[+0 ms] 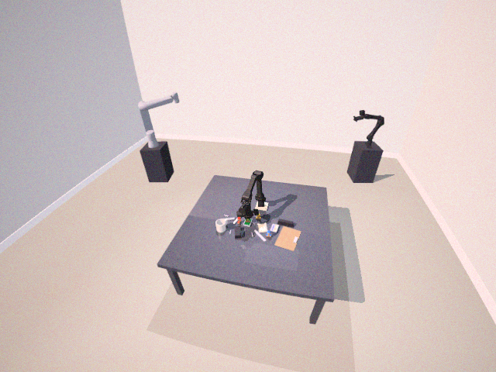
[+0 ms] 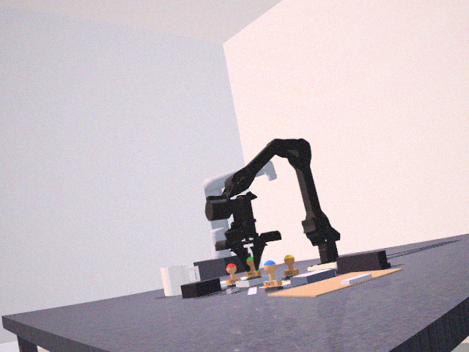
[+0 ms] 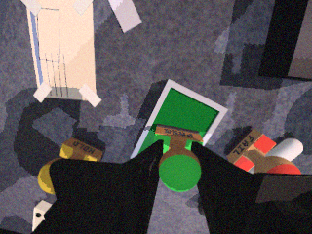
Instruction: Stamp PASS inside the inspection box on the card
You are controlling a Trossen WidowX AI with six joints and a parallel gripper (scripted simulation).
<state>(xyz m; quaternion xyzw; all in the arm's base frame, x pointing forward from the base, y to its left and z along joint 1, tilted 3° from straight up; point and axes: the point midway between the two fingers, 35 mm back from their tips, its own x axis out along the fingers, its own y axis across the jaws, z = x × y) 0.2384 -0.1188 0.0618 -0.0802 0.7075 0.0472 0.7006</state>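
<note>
Now: gripper tip 30 mm above the green ink pad. Also, from my gripper tip: green-knobbed PASS stamp right at my gripper tip; then red-knobbed stamp 80 mm to the right, 20 mm below; then yellow-knobbed stamp 100 mm to the left, 50 mm behind, 20 mm below.
</note>
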